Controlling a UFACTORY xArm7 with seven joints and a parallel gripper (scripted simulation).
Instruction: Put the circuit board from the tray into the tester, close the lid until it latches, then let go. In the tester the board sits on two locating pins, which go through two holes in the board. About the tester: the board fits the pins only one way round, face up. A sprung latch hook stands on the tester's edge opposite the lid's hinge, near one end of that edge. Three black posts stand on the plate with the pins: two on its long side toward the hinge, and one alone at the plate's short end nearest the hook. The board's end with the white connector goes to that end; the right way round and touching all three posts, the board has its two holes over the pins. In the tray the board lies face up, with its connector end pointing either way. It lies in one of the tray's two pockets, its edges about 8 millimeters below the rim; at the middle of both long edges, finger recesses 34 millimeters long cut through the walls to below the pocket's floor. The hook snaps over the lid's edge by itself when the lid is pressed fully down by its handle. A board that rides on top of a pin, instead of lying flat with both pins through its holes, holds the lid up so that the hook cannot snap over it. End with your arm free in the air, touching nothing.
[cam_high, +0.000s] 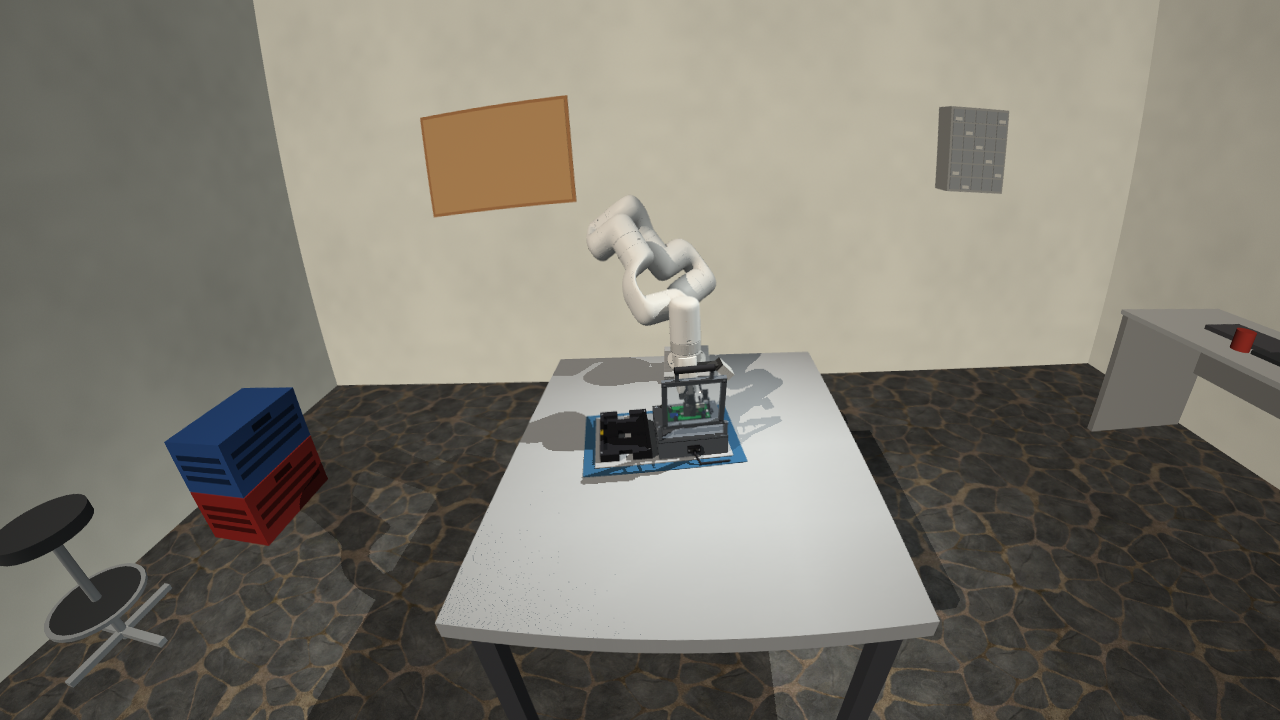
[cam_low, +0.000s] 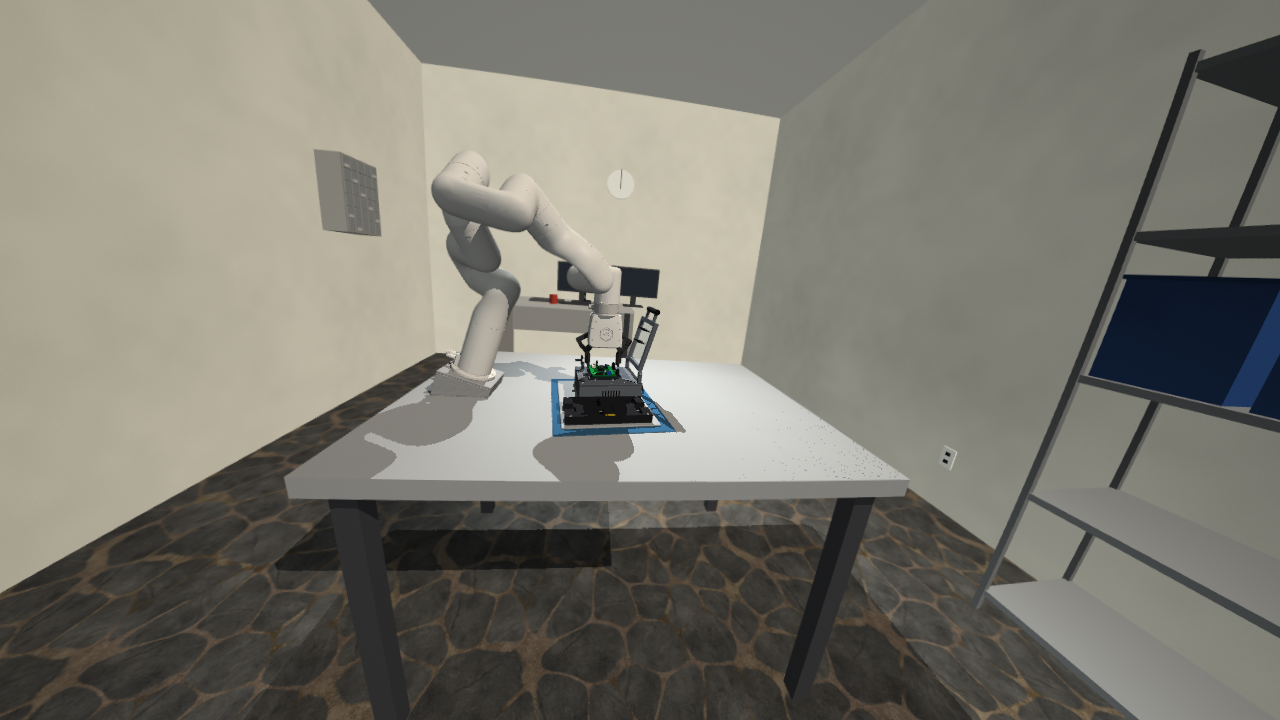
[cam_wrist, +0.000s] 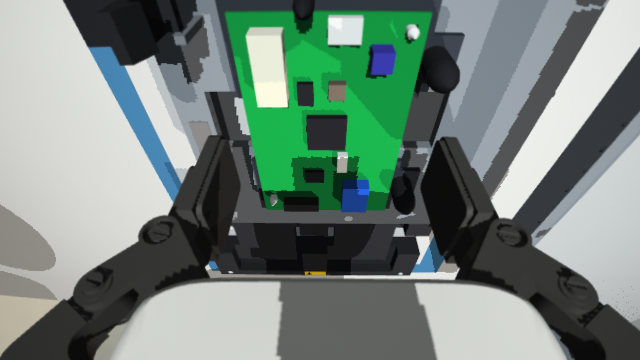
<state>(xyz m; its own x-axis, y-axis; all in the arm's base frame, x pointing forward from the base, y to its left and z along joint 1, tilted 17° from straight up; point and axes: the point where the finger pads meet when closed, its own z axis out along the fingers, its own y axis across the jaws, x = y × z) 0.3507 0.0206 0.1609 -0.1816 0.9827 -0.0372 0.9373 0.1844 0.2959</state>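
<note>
The green circuit board is 2 cm below my hand. The rest, counted from my hand: lid (12 cm ahead, 2 cm to the left, 8 cm above); tester plate (1 cm to the left, 3 cm below); black latch hook (7 cm behind, 4 cm to the left, 1 cm below).
</note>
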